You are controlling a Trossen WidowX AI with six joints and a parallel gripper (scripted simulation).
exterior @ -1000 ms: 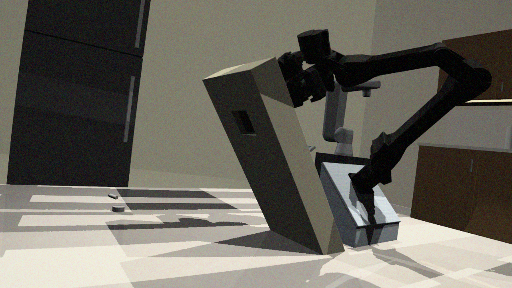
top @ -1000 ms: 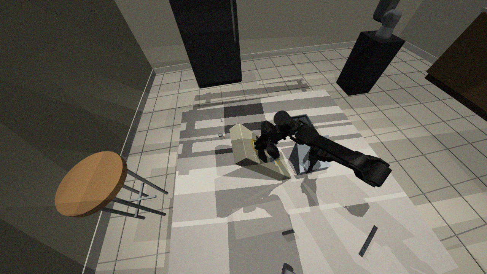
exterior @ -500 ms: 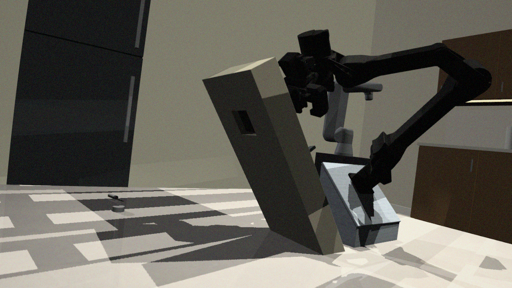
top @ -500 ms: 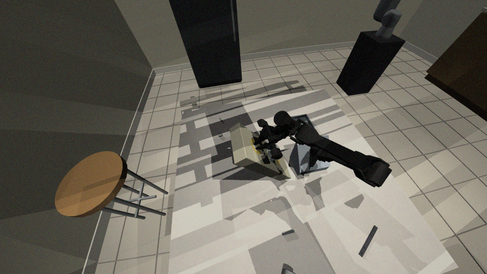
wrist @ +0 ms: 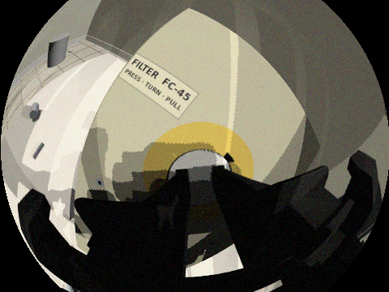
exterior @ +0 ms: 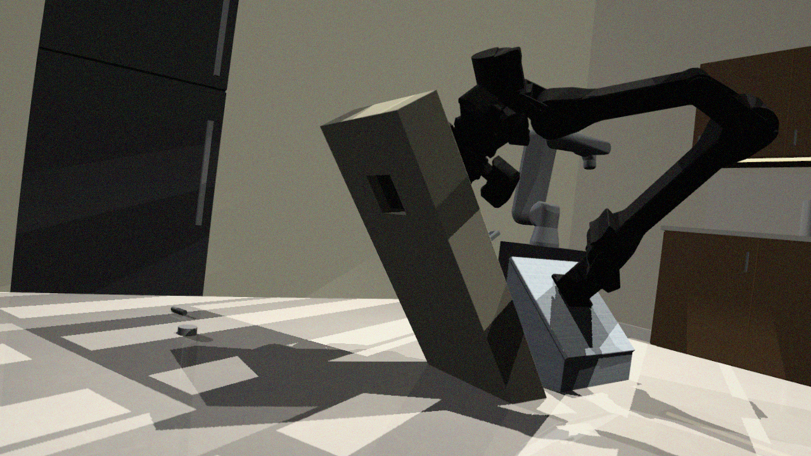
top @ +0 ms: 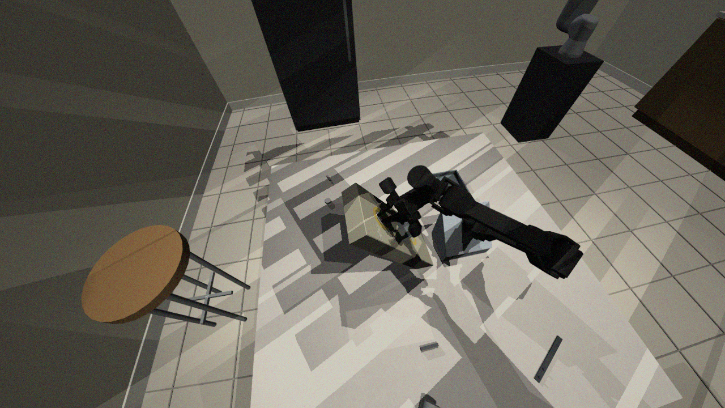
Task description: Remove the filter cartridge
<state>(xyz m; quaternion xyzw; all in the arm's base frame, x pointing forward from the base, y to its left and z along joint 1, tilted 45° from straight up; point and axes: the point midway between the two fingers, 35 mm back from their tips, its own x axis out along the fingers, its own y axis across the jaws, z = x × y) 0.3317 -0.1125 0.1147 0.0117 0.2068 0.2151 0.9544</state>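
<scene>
Now: gripper tip 1 cm short of the round grey filter cartridge and 1 cm above it.
</scene>
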